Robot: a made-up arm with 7 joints.
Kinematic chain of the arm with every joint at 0, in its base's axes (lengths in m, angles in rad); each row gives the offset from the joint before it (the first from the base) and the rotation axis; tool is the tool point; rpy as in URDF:
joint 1: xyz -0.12 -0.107 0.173 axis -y
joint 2: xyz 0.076 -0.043 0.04 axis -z
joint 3: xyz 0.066 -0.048 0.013 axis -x
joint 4: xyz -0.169 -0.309 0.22 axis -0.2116 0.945 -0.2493
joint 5: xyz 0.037 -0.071 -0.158 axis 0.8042 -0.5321 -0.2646
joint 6: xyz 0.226 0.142 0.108 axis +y
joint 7: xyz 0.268 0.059 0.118 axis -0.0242 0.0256 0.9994
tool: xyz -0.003 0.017 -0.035 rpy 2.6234 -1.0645 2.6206
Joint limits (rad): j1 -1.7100..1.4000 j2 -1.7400..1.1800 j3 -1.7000..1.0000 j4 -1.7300..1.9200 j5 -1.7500..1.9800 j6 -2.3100..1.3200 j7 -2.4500..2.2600
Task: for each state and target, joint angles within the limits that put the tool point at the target. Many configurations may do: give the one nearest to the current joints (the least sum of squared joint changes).
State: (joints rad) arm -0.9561 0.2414 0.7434 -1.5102 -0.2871 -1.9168 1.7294
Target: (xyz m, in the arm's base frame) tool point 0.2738 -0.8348 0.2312
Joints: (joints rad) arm -1.2664 -0.4516 -0.0069 -1.6049 0.6558 -1.3009 1.7755
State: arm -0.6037 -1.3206 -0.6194 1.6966 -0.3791 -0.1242 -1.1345
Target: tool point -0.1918 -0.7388 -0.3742
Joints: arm -1.2183 -1.7400 -0.3926 1.6625 -1.0041 0.4334 -1.2185
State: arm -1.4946 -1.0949 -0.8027 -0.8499 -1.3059 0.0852 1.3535
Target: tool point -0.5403 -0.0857 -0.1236
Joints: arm -1.5791 -0.7603 -0.4334 -0.0968 -1.5980 0.1674 1.3475
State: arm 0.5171 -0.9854 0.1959 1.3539 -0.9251 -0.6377 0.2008
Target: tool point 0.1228 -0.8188 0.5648
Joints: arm 0.9022 -1.6101 0.5010 1.6204 -1.4217 -0.1783 0.1929
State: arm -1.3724 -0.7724 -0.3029 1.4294 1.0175 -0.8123 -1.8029
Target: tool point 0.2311 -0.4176 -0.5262
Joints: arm -1.2935 -0.8611 -0.2395 1.4153 0.8637 -0.8623 -1.7976
